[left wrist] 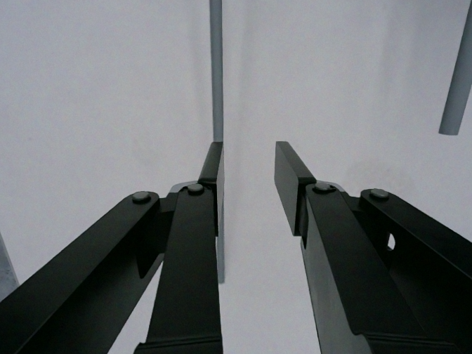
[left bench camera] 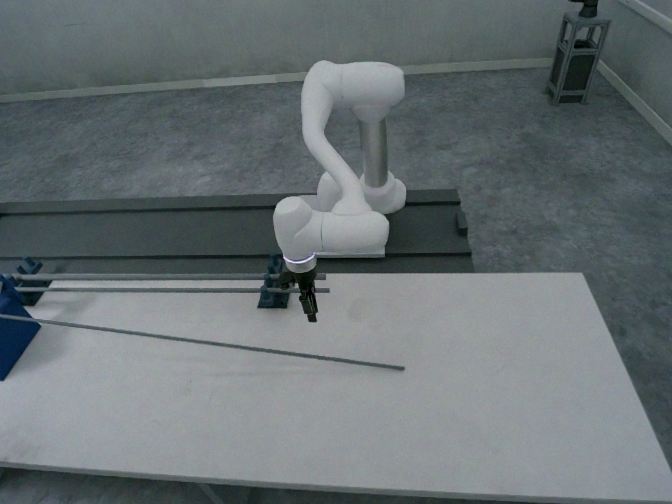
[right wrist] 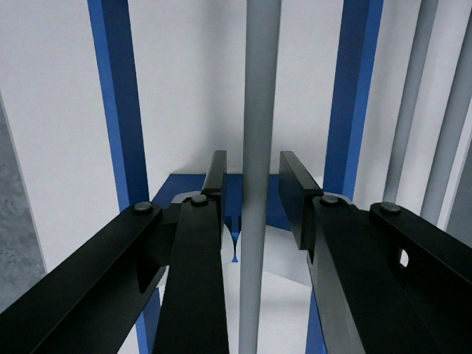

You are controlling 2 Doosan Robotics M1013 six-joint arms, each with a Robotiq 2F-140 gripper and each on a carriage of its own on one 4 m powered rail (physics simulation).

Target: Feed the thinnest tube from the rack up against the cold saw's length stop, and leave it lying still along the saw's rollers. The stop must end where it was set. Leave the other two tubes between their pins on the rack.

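The thin grey tube [left bench camera: 217, 343] [left wrist: 216, 75] [right wrist: 260, 100] slants across the bench from the blue saw part [left bench camera: 13, 341] at the picture's left, its free end over the table. My left gripper [left bench camera: 312, 319] [left wrist: 249, 161] is open and empty, above the bench between the rack and the tube; in the left wrist view the tube runs behind its left-hand fingertip. My right gripper [right wrist: 253, 171] is open; the tube passes through the gap between its fingertips in the picture, with space on both sides. Two other tubes [left bench camera: 162, 277] [left bench camera: 162, 290] lie on the rack [left bench camera: 273, 299]. The length stop cannot be made out.
Blue side rails [right wrist: 120, 100] [right wrist: 350, 100] flank the tube in the right wrist view, with a blue crosspiece behind the fingers. The rack's other stand [left bench camera: 33, 296] is at the far left. The white table [left bench camera: 461, 423] ends along the picture's bottom and right.
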